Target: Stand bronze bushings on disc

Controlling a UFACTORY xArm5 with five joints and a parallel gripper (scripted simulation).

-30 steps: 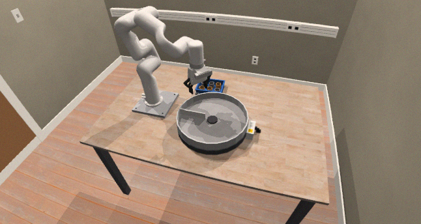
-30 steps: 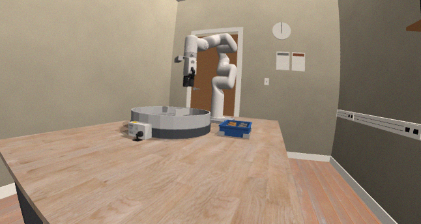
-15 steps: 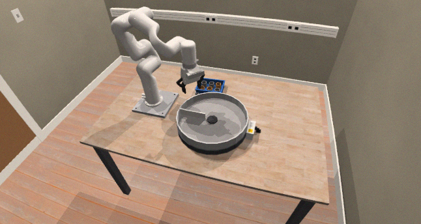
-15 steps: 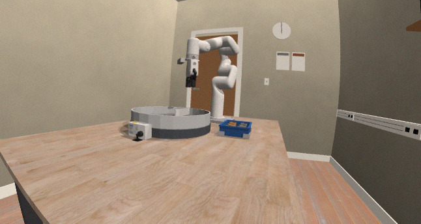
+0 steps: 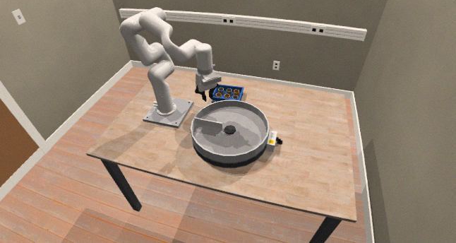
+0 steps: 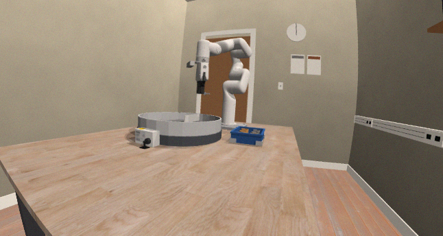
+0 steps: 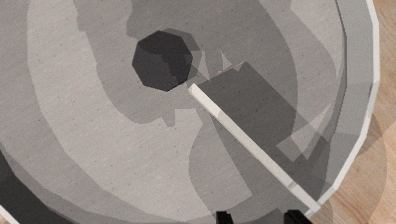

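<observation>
My gripper is now 29 cm to the right of the blue crate, 21 cm above it and 2 cm short of it. The rest, counted from my hand: grey turntable disc (18 cm below, 13 cm ahead, 4 cm to the right).
</observation>
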